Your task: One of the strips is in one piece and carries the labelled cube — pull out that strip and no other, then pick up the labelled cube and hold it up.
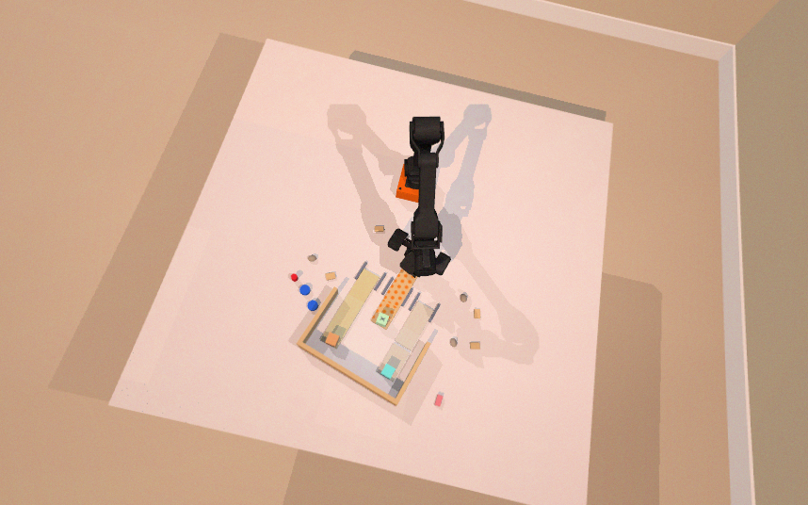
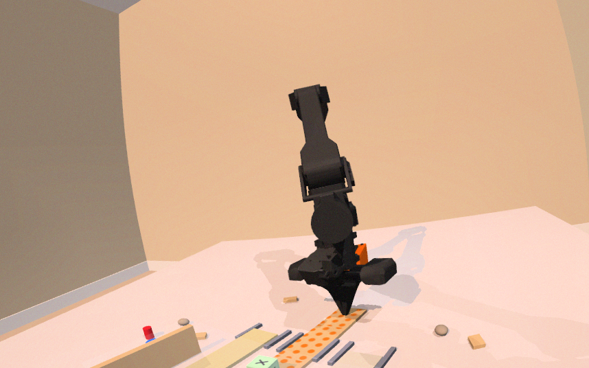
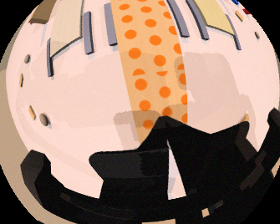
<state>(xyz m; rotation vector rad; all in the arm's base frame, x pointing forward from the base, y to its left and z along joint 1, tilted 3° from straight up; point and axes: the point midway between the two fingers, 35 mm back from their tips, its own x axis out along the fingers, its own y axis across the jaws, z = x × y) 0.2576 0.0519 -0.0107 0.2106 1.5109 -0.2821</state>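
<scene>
Now: gripper tip 210 mm short of the labelled cube, 60 mm to the left of it and 20 mm below it. Also, from my gripper tip: pink block 390 mm ahead, 140 mm to the left; then red cylinder 130 mm ahead, 350 mm to the right, 10 mm above.
</scene>
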